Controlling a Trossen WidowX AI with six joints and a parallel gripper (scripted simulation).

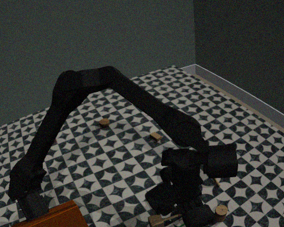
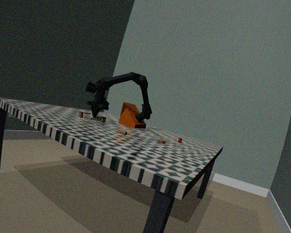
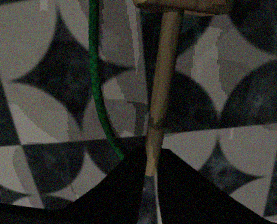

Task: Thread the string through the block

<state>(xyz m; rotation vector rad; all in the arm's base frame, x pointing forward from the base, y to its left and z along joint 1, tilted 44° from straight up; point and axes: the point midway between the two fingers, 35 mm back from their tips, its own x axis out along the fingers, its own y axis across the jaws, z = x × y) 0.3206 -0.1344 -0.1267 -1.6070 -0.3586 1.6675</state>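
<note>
The tan wooden block is 7 cm behind my gripper tip and 3 cm to the left of it. Round my gripper tip: round wooden button 19 cm behind, 11 cm to the right, 1 cm below; wooden cylinder 6 cm ahead, 7 cm to the right; thin wooden stick 1 cm behind.
</note>
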